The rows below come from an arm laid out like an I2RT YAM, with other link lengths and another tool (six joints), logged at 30 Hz.
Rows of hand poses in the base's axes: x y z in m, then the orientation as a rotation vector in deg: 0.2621, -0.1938, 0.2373, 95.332, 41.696, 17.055; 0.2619, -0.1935, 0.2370, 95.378, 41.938, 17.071; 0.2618, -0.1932, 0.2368, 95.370, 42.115, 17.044; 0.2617, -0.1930, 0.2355, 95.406, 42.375, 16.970; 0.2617, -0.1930, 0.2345, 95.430, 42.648, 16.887; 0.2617, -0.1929, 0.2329, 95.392, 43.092, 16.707; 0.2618, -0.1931, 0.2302, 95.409, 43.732, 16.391; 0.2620, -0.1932, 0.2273, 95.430, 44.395, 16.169; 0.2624, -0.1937, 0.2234, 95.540, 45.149, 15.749; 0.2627, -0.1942, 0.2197, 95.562, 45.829, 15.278; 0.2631, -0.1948, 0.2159, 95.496, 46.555, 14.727; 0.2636, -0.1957, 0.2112, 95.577, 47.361, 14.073; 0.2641, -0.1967, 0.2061, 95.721, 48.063, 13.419; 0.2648, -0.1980, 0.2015, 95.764, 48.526, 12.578; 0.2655, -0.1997, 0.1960, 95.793, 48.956, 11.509; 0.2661, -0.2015, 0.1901, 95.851, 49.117, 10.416; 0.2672, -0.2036, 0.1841, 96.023, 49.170, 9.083; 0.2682, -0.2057, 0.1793, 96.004, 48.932, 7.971
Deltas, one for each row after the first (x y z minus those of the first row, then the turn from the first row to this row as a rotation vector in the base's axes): -0.0002, 0.0003, -0.0003, 0.062, 0.148, 0.157; -0.0003, 0.0006, -0.0005, 0.056, 0.268, 0.260; -0.0004, 0.0008, -0.0018, 0.080, 0.477, 0.382; -0.0004, 0.0008, -0.0028, 0.090, 0.697, 0.511; -0.0004, 0.0009, -0.0044, 0.023, 1.058, 0.712; -0.0003, 0.0007, -0.0071, -0.027, 1.633, 0.957; -0.0001, 0.0006, -0.0100, -0.037, 2.168, 1.266; 0.0003, 0.0001, -0.0139, -0.024, 2.898, 1.510; 0.0006, -0.0004, -0.0176, -0.110, 3.591, 1.698; 0.0010, -0.0010, -0.0214, -0.297, 4.336, 1.891; 0.0015, -0.0019, -0.0261, -0.373, 5.230, 2.052; 0.0020, -0.0029, -0.0312, -0.396, 6.079, 2.132; 0.0027, -0.0042, -0.0358, -0.588, 6.870, 1.980; 0.0034, -0.0059, -0.0413, -0.865, 7.775, 1.690; 0.0040, -0.0077, -0.0472, -1.142, 8.544, 1.206; 0.0051, -0.0098, -0.0532, -1.394, 9.425, 0.503; 0.0061, -0.0119, -0.0580, -1.773, 9.953, -0.234
